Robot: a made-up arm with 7 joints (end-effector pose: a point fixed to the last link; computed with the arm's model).
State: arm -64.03 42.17 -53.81 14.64 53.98 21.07 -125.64
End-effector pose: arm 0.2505 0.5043 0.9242 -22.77 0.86 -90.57
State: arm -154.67 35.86 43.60 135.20 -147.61 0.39 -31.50
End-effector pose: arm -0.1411 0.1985 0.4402 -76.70 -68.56 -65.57
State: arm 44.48 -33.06 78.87 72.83 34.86 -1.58 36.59
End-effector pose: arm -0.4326 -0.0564 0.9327 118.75 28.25 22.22
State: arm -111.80 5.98 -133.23 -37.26 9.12 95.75 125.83
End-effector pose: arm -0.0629 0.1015 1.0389 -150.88 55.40 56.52
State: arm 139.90 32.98 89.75 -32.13 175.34 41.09 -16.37
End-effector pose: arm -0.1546 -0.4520 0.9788 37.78 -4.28 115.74
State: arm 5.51 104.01 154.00 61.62 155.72 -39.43 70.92
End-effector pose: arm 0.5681 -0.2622 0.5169 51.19 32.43 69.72
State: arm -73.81 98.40 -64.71 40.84 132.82 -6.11 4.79
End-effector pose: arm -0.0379 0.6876 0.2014 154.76 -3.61 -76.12
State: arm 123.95 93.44 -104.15 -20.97 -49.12 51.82 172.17
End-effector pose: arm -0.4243 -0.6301 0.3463 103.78 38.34 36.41
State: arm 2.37 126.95 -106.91 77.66 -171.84 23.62 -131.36
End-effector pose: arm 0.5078 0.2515 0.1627 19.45 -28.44 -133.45
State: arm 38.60 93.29 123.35 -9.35 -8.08 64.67 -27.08
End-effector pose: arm 0.5751 -0.4894 0.3765 168.70 37.48 78.84
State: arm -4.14 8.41 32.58 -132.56 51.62 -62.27 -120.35
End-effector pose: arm -0.0740 0.0885 0.5677 -113.89 -38.74 -86.84
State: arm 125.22 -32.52 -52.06 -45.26 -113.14 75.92 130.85
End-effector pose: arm 0.2199 0.4072 0.8354 -101.70 -29.18 -115.81
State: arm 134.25 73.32 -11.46 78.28 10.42 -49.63 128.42
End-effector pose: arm -0.4474 -0.5425 0.2620 -145.56 10.42 65.77
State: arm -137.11 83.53 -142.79 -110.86 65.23 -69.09 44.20
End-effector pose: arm -0.0519 0.3270 0.2769 122.66 24.86 171.49
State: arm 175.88 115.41 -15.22 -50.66 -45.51 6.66 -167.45
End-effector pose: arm -0.7212 0.0191 0.2747 -127.01 38.63 10.85
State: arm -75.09 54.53 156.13 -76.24 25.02 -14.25 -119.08
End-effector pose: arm -0.0454 0.5565 0.4024 165.81 -32.63 -93.62
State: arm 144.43 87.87 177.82 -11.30 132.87 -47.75 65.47
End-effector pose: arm -0.6734 -0.4265 0.3916 95.71 18.88 -24.07
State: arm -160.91 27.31 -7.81 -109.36 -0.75 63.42 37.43
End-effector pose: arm 0.0678 0.0094 0.9138 -11.96 54.73 -150.66
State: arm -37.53 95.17 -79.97 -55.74 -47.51 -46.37 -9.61
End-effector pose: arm 0.6253 0.0629 0.2652 -49.19 -32.60 145.81
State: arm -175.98 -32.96 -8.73 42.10 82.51 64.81 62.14
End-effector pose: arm 0.2161 0.0228 1.0656 155.58 45.78 -90.55
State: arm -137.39 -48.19 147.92 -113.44 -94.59 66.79 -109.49
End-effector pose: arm 0.0282 -0.1789 0.8778 57.68 9.09 -99.44
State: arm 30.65 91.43 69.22 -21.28 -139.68 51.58 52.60
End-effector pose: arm 0.6805 -0.2393 0.3698 78.17 -23.37 -161.34
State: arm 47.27 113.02 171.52 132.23 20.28 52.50 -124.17
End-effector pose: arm 0.2242 -0.1731 0.4786 -14.68 3.36 -52.72
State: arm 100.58 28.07 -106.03 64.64 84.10 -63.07 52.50
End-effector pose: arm 0.1984 -0.1962 1.0230 -86.47 53.25 -79.57
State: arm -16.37 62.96 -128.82 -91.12 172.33 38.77 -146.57
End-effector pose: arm 0.4606 -0.1700 0.4066 43.32 -71.39 61.13
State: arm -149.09 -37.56 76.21 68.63 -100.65 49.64 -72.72
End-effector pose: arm 0.3474 0.0842 0.9183 -54.09 53.03 -31.96
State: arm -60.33 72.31 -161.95 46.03 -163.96 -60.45 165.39
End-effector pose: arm 0.1381 0.4201 0.8507 37.69 24.35 3.51
